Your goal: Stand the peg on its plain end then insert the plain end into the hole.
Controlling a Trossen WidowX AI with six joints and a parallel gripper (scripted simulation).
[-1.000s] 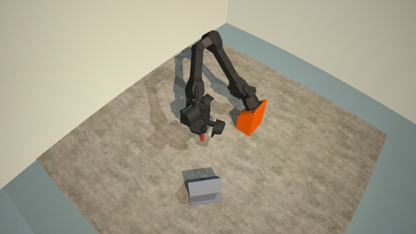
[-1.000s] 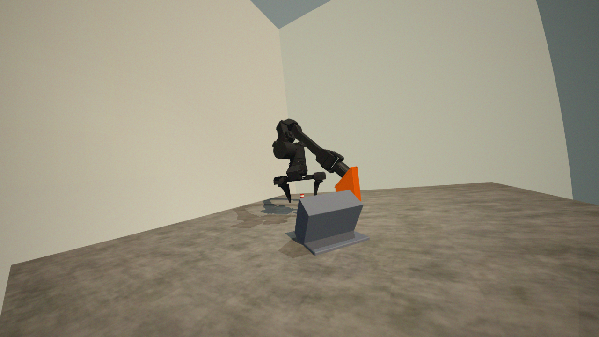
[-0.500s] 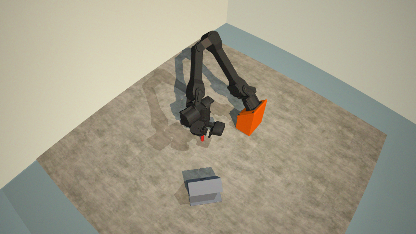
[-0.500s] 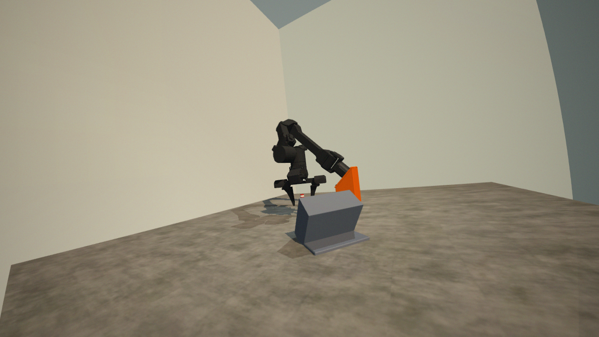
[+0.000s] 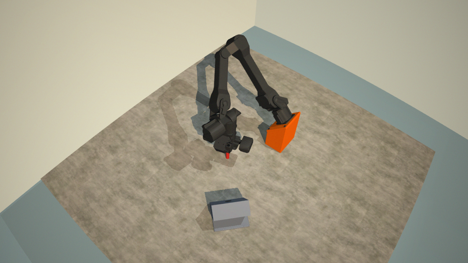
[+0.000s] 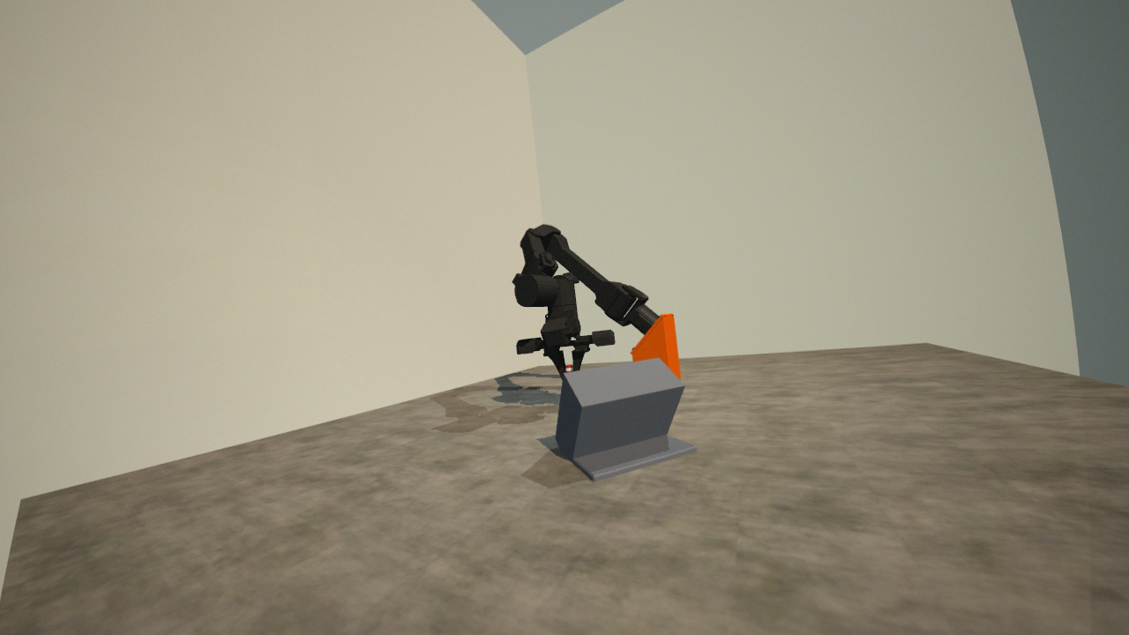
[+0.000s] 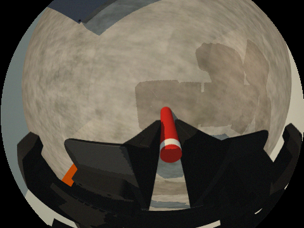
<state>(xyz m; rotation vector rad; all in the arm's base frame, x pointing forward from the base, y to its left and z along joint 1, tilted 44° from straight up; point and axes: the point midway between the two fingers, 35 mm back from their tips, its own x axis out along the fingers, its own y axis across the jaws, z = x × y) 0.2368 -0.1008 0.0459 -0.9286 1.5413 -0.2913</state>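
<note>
My gripper tip is 18 cm to the right of the grey sloped panel and 18 cm short of it. From my gripper tip the other things lie so: grey foot plate (20 cm to the left, 20 cm ahead, 4 cm below); then red peg (2 cm above).
</note>
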